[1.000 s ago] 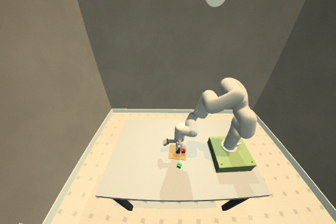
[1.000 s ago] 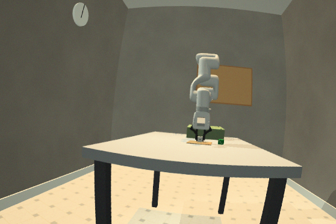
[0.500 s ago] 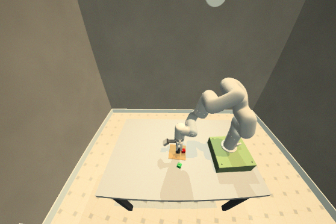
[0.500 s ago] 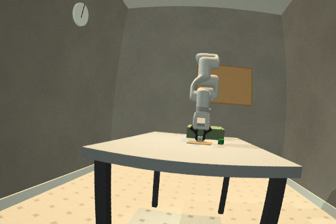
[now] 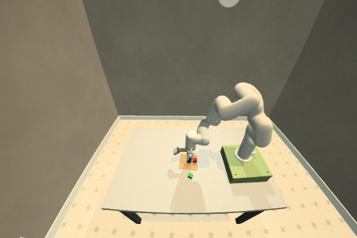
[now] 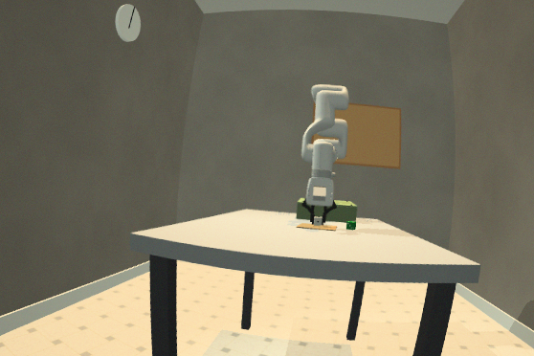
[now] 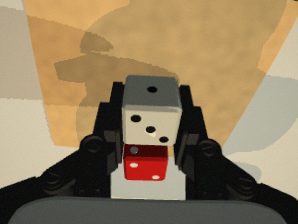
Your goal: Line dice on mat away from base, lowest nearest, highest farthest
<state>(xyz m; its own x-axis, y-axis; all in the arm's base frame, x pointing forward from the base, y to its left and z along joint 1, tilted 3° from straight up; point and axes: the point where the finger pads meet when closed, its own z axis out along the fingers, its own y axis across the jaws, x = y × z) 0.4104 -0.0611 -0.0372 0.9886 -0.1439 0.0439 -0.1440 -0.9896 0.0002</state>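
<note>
Now: hand 1 cm above the white die. The rest, counted from my hand: red die (4 cm behind, 1 cm to the left, 1 cm below); then green die (1 cm ahead, 13 cm to the left, 2 cm below); then mat (3 cm below).
</note>
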